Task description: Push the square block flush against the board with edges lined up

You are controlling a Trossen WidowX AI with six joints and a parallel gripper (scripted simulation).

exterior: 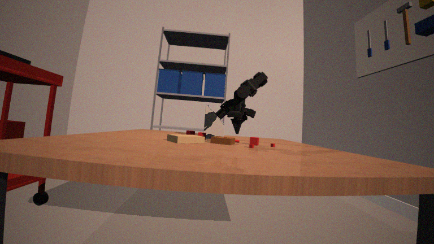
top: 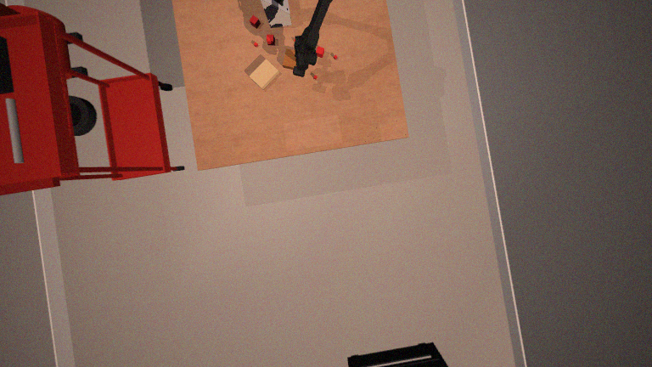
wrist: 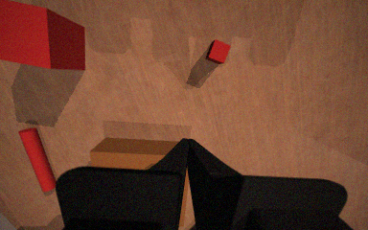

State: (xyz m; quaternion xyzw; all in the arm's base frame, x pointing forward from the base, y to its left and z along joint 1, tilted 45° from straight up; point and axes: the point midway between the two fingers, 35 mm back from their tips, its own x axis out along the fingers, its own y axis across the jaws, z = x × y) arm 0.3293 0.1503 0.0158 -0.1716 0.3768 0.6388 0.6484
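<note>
Right now my gripper tip is 2 cm short of the pale board, 24 cm to the left of it and 4 cm above it. Round my gripper tip: square block 6 cm behind, 6 cm to the right, 4 cm below; red rod 18 cm behind, 1 cm to the right, 5 cm below.
</note>
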